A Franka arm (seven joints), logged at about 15 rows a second.
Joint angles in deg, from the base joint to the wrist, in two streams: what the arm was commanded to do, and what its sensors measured. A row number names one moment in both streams.
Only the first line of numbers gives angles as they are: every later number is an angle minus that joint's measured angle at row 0.
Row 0, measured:
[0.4, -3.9, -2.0, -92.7, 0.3, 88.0, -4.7]
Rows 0 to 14, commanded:
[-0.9, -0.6, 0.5, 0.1, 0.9, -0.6, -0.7]
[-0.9, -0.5, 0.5, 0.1, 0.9, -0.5, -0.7]
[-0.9, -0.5, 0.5, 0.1, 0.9, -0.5, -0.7]
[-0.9, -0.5, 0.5, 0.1, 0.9, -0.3, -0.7]
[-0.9, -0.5, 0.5, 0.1, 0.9, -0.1, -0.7]
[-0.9, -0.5, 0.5, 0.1, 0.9, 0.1, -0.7]
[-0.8, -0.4, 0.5, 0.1, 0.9, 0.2, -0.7]
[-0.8, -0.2, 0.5, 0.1, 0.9, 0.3, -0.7]
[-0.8, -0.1, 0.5, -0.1, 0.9, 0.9, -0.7]
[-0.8, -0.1, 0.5, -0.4, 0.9, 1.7, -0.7]
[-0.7, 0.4, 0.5, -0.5, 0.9, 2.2, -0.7]
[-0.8, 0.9, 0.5, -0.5, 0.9, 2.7, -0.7]
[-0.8, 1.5, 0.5, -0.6, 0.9, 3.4, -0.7]
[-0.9, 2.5, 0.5, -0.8, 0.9, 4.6, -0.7]
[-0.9, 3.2, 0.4, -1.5, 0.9, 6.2, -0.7]
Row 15, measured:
[0.0, 1.7, 0.1, -0.4, 0.0, 3.7, 0.0]
